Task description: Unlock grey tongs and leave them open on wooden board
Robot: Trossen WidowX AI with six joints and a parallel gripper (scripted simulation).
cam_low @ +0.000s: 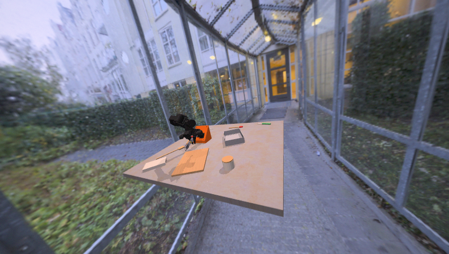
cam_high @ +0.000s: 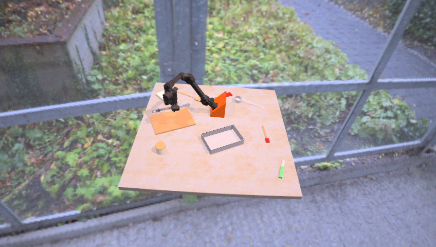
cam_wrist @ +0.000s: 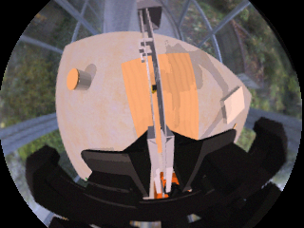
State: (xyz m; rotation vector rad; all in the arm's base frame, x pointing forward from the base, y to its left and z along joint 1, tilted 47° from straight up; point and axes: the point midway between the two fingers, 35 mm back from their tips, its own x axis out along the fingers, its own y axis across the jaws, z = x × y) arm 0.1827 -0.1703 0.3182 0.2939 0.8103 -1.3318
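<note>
The wooden board lies 14 cm below my gripper tip, 4 cm behind it and 3 cm to the right of it. Also, from my gripper tip: pale block (38 cm behind, 14 cm to the right, 13 cm below); then round wooden canister (32 cm ahead, 11 cm below, 6 cm to the right); then roasting tin (42 cm to the left, 18 cm ahead, 12 cm below).
</note>
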